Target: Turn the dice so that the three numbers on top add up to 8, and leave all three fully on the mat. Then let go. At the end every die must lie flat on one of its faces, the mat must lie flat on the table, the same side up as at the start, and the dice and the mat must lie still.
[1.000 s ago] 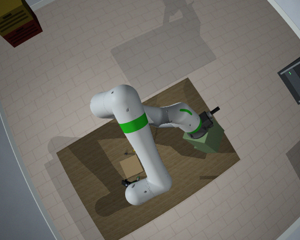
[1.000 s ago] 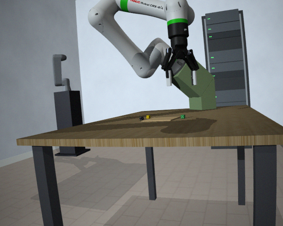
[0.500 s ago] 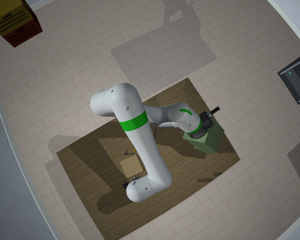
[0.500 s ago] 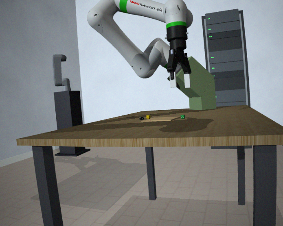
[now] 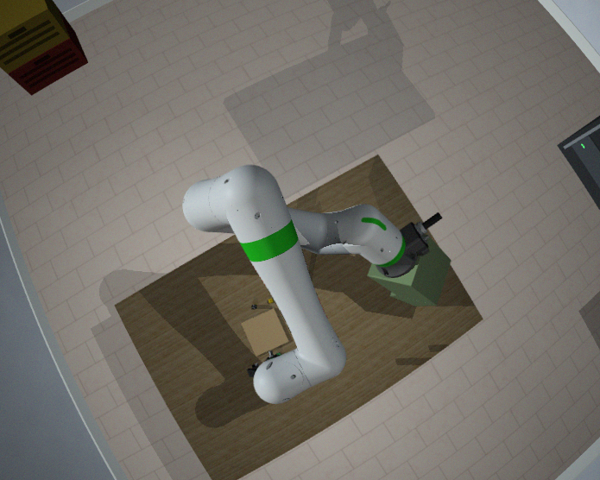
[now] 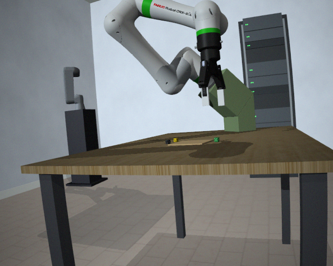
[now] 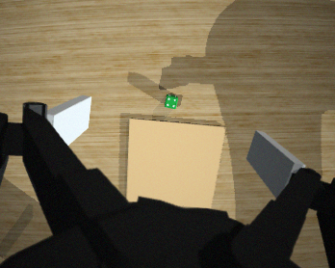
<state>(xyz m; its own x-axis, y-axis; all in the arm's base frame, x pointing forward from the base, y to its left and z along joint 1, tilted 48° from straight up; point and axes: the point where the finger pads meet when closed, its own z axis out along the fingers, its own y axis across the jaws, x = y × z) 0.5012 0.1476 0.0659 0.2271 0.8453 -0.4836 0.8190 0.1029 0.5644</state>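
Now: the green die 14 cm below my hand. Round my hand: tan mat: 15 cm below, 10 cm to the right; then yellow die: 19 cm to the right, 14 cm below, 9 cm behind; then black die: 21 cm to the right, 14 cm below, 2 cm behind.
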